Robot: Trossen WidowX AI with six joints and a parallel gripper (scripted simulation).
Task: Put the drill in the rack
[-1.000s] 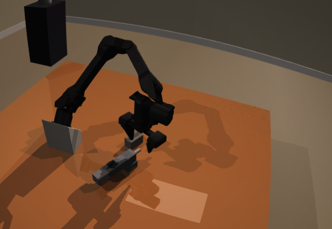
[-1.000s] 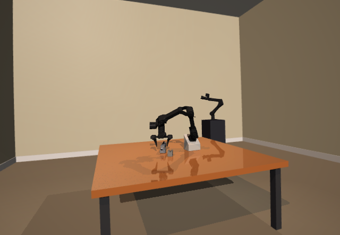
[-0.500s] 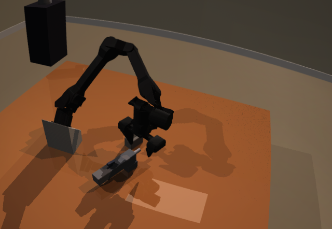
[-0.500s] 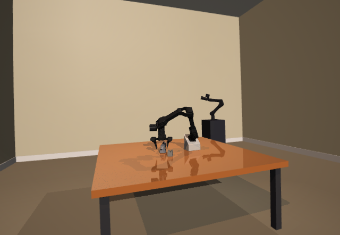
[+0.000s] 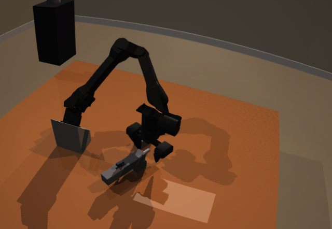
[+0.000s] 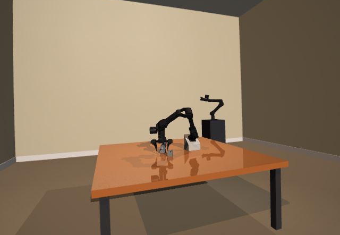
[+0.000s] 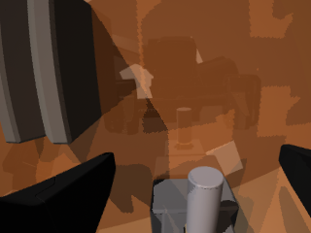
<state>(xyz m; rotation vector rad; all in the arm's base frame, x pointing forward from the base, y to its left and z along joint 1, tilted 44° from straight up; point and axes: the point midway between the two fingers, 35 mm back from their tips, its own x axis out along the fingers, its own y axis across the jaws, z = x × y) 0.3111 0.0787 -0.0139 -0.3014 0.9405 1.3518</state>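
Now: gripper tip 20 mm past the drill, 50 mm to the left of it and 20 mm below it. Also, from my gripper tip: grey housing 50 mm behind, 100 mm to the right, 20 mm above; then rack 50 mm behind, 80 mm to the left; then dark key 60 mm behind, 130 mm to the right, 30 mm above.
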